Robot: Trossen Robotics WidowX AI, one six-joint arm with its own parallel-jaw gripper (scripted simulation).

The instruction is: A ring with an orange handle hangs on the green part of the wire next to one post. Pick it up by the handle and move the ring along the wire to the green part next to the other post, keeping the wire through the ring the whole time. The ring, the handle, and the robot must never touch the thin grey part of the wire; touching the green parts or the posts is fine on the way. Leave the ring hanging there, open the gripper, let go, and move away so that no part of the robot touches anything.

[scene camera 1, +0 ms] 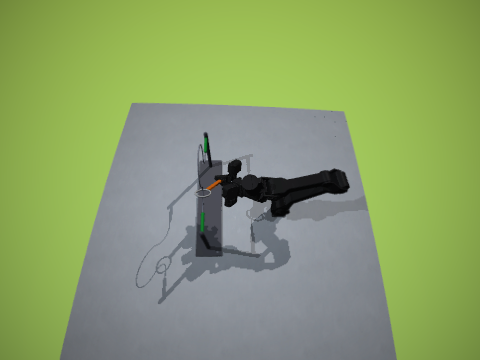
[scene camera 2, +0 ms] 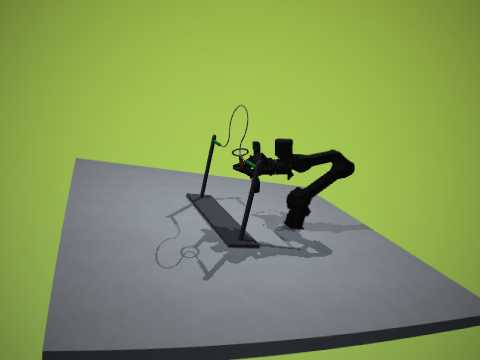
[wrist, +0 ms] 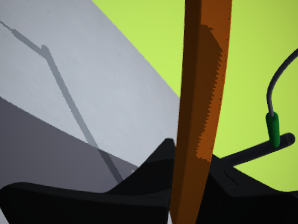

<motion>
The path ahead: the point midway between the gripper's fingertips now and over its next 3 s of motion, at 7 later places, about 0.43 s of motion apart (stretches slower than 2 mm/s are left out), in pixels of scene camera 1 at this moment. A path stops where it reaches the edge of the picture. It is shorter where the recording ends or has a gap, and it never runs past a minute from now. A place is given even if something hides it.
The gripper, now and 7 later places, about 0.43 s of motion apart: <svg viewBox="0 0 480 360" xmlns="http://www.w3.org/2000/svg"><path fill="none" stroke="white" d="M215 177L212 188L213 201L213 210L213 216L213 220L213 223L212 226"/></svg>
</motion>
